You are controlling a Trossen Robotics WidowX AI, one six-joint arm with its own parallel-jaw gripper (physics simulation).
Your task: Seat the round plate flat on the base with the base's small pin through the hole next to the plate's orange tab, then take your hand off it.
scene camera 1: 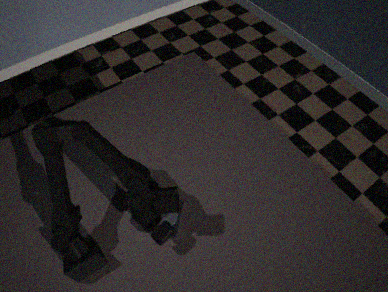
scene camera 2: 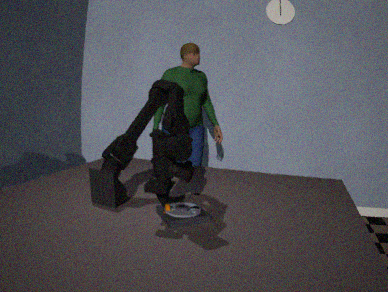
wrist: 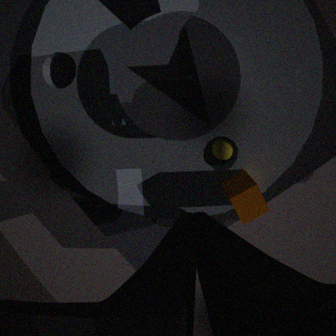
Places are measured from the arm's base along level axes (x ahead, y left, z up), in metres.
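Pixels of known places: gripper, fingertip midpoint: (scene camera 1: 149, 225) (scene camera 2: 164, 206); arm's base, link origin: (scene camera 1: 79, 256) (scene camera 2: 107, 177).
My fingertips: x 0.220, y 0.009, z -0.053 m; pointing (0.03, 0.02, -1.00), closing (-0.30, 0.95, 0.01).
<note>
For each thing: its top centre in the pictures, then the offset to it from my fingertips. Level surfaces: height alone.
- round grey plate, top centre: (scene camera 2: 182, 203) (scene camera 1: 160, 211) dz +0.013, dx +0.050, dy +0.020 m
- dark base, top centre: (scene camera 2: 182, 206) (scene camera 1: 160, 212) dz +0.005, dx +0.049, dy +0.020 m
- orange tab, top centre: (scene camera 2: 167, 204) dz +0.013, dx +0.018, dy -0.013 m
- brown table, surface height: dz -0.033 m
The round grey plate (scene camera 1: 171, 219) (scene camera 2: 183, 215) (wrist: 280, 95) lies over the dark base (scene camera 2: 187, 222). It looks roughly level in scene camera 2; whether it sits fully down is hard to tell. In the wrist view the yellow pin (wrist: 222, 150) shows inside the plate's hole next to the orange tab (scene camera 2: 167, 207) (wrist: 249, 202). A wide centre opening and another small dark hole also show there. My gripper (scene camera 2: 163, 201) (wrist: 192, 222) is shut and empty, its tips by the plate's tab-side rim; contact cannot be told. The arm hides its tips in scene camera 1.
My arm (scene camera 1: 115, 160) (scene camera 2: 172, 117) reaches over the brown table (scene camera 1: 250, 200) (scene camera 2: 280, 225) and casts dark shadows around the base. A person in a green top (scene camera 2: 192, 90) stands beyond the table's far edge. A checkered floor (scene camera 1: 295, 90) lies beyond the table.
</note>
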